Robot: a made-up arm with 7 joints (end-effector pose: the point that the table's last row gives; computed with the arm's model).
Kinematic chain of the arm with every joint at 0, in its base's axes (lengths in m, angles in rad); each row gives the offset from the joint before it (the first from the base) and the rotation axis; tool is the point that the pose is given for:
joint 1: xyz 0 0 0.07 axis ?
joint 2: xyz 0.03 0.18 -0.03 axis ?
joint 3: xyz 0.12 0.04 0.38 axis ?
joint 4: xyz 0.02 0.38 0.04 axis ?
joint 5: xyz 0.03 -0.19 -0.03 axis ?
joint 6: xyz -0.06 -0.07 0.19 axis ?
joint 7: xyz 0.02 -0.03 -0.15 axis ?
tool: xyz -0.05 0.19 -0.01
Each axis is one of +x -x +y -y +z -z.
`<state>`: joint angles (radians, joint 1 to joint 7).
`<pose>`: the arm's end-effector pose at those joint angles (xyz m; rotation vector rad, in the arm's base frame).
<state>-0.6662 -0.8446 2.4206 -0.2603 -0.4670 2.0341 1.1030</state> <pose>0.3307 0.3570 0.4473 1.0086 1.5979 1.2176</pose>
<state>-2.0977 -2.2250 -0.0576 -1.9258 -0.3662 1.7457 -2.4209</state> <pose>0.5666 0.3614 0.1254 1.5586 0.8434 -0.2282</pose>
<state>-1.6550 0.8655 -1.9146 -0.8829 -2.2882 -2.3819 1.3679</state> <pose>0.0039 0.0144 -0.4435 2.1556 0.2448 1.8868</pose>
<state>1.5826 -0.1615 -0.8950 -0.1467 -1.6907 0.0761 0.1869</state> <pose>0.2793 -0.3010 0.5279 0.4163 -1.5070 -1.8647</pose>
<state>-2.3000 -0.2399 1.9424 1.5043 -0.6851 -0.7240 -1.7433</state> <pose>0.2448 -0.3148 -0.5119 -1.5308 -1.1360 -0.2720</pose>
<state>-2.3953 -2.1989 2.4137 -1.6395 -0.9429 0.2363 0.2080</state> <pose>0.3577 0.4796 -0.1119 -0.4280 -0.0378 -2.5055</pose>
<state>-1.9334 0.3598 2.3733 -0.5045 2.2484 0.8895 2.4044</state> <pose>0.0288 0.0437 -0.3941 3.0141 -0.3113 0.1844</pose>
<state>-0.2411 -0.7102 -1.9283 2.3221 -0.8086 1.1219 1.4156</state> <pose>0.3767 0.5770 0.5826 2.5291 -0.2256 -0.5049</pose>
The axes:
joint 1: +x
joint 2: +z
joint 3: +y
joint 4: +z
joint 5: +y
joint 6: +z
joint 7: +y

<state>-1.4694 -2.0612 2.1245 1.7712 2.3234 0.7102 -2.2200</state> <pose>0.4488 0.1969 0.3040 1.1982 -0.2182 0.0379</pose>
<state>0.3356 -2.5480 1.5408 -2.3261 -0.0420 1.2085 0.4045</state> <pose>0.2904 -0.6037 0.2494 -1.3562 -1.4996 1.2558</pose>
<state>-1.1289 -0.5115 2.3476 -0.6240 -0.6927 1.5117 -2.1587</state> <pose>0.3511 0.6971 -0.0355 -0.1030 -0.6183 -0.1892</pose>
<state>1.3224 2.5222 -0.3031 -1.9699 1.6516 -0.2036 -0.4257</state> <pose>-0.2276 -0.4038 0.0182 0.7670 0.7311 1.2693</pose>
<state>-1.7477 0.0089 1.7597 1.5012 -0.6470 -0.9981 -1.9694</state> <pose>0.1679 -0.0244 -0.6345 -1.3520 -0.8866 -0.1720</pose>
